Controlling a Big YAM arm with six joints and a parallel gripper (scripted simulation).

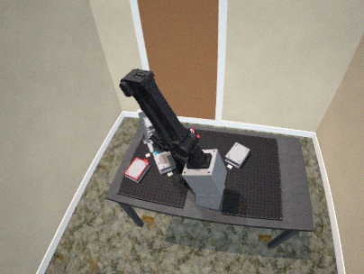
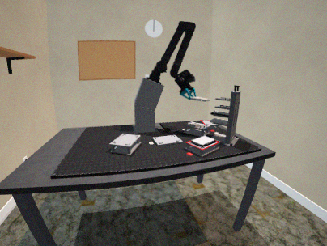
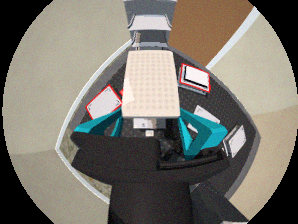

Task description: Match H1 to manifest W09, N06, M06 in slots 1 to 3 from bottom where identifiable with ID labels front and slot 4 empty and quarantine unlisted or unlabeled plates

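Now: hand 50 mm short of the white well plate and 40 mm to the right of it.
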